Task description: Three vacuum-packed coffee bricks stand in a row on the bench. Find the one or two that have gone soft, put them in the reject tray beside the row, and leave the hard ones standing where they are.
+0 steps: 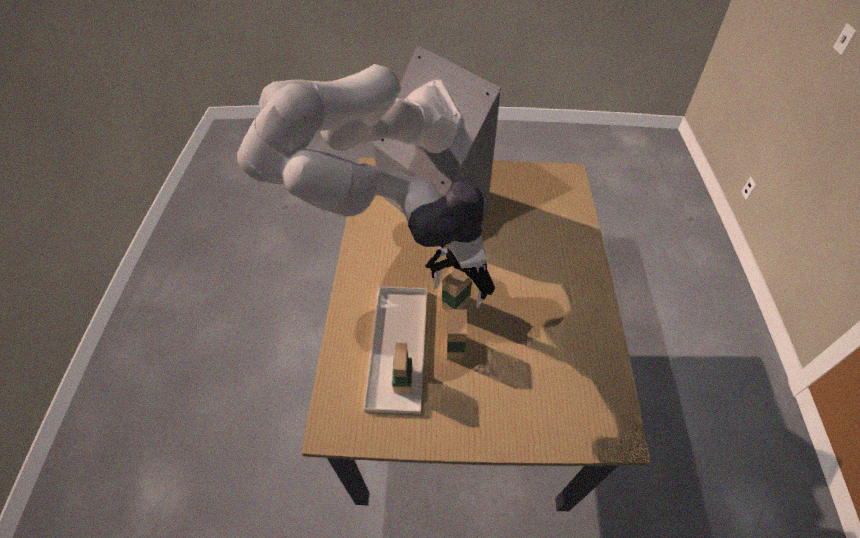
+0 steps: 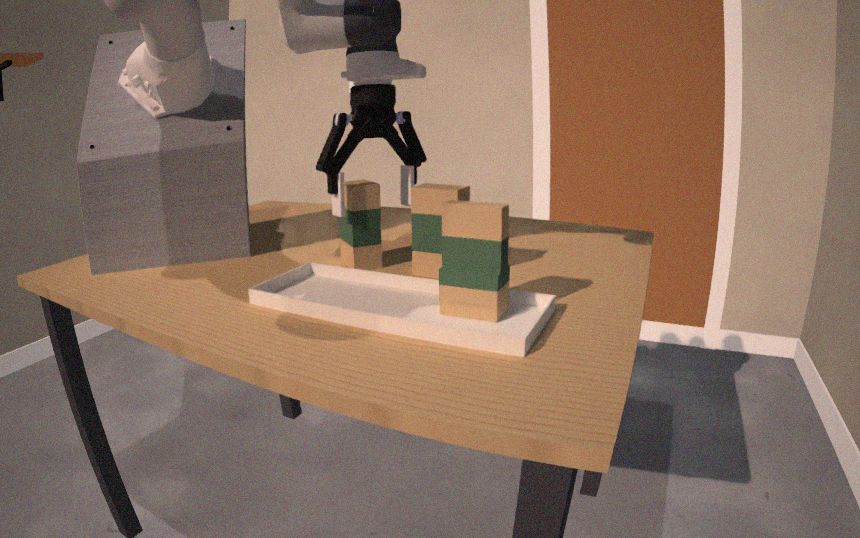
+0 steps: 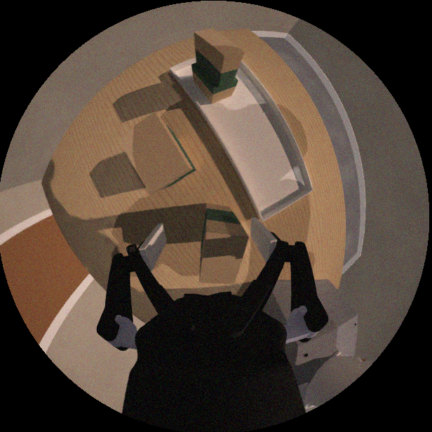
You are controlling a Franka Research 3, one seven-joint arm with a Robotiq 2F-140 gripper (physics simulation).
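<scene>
Three tan coffee bricks with green bands stand upright. One brick (image 1: 401, 367) (image 2: 474, 260) (image 3: 216, 65) stands in the white reject tray (image 1: 403, 317) (image 2: 367, 301) (image 3: 250, 135), at the end away from the robot base; its sides show a small step in the green band. The middle brick (image 1: 456, 329) (image 2: 428, 231) (image 3: 162, 152) stands on the bench beside the tray. The brick nearest the base (image 1: 456, 295) (image 2: 361, 227) (image 3: 225, 250) also stands on the bench. My gripper (image 1: 457, 290) (image 2: 372, 206) (image 3: 207, 229) is open, fingertips down around this brick's top, holding nothing. Softness cannot be seen.
The wooden bench (image 1: 539, 406) (image 2: 355, 374) (image 3: 90, 140) bears the row and tray. The grey robot pedestal (image 1: 482, 145) (image 2: 164, 209) rises at its rear. The middle brick stands close to the gripper, and the tray's low walls run alongside the row.
</scene>
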